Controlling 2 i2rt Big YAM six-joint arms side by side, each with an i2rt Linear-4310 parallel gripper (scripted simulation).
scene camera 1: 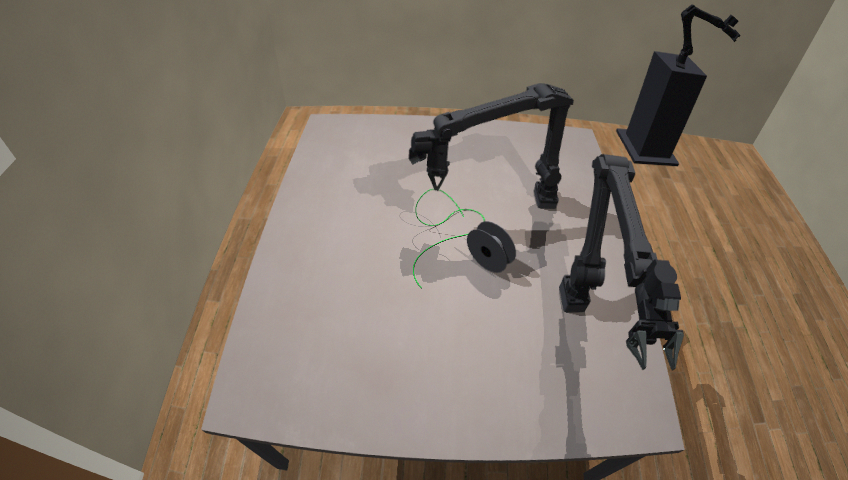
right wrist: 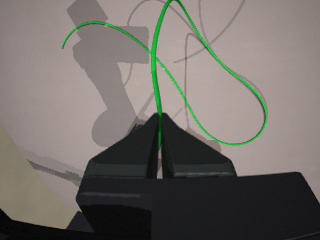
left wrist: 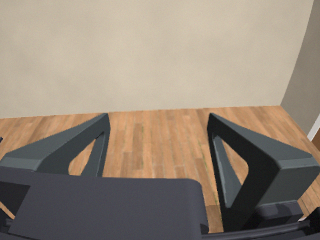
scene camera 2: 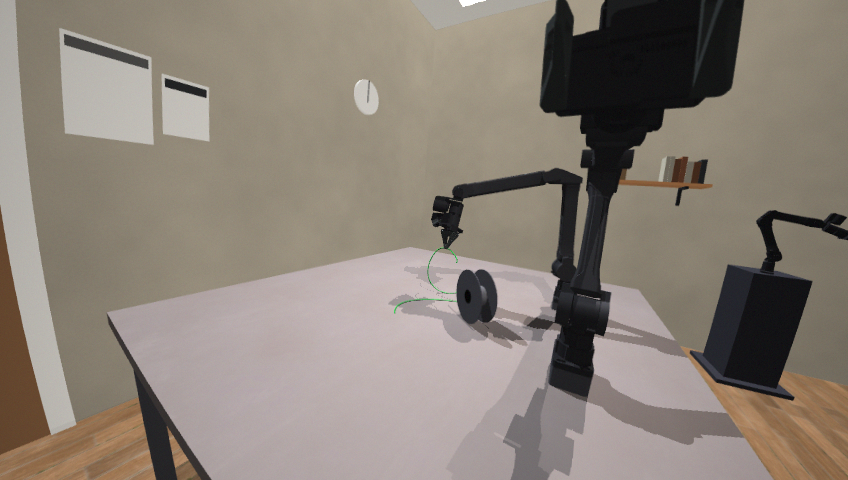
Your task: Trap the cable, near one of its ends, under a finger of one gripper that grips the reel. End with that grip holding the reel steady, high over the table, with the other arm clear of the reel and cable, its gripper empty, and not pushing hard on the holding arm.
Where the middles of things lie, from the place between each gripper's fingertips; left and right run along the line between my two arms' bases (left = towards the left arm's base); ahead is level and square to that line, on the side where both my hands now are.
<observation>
Now: left hand (scene camera 1: pixel 659 369) 680 mm to the left of the dark reel (scene camera 2: pixel 469 296), 430 mm above it and 230 mm short of it.
My right gripper is now 19 cm past the dark reel, 18 cm to the right of it and 12 cm above it.
</observation>
